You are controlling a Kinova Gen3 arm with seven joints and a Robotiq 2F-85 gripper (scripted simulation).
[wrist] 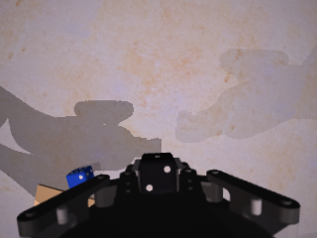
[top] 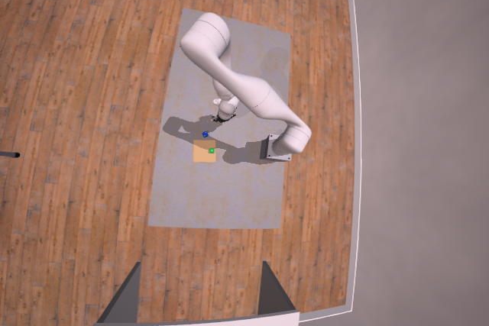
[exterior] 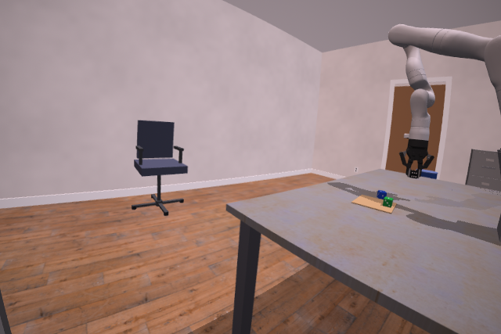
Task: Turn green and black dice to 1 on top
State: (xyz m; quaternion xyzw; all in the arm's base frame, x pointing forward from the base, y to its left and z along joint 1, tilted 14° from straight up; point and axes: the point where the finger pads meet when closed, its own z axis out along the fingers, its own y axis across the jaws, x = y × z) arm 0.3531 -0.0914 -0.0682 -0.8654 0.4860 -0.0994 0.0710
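The blue die lies 10 cm to the left of my hand, 10 cm below it and 8 cm ahead of it. The rest, counted from my hand: black die right at my hand; tan mat 20 cm to the left, 12 cm below, 5 cm ahead; green die 19 cm to the left, 10 cm below, 1 cm ahead.
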